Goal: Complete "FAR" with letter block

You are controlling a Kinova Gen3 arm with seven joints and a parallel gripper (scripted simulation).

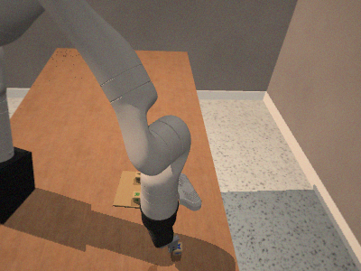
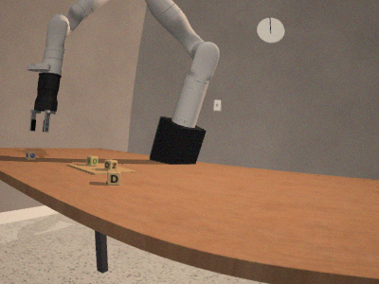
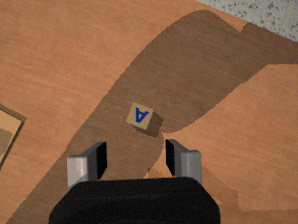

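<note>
Now: hand 30 mm short of the block and 90 mm above it. From my hand the other things lie so: tan mat 50 mm behind, 230 mm to the left, 100 mm below.
</note>
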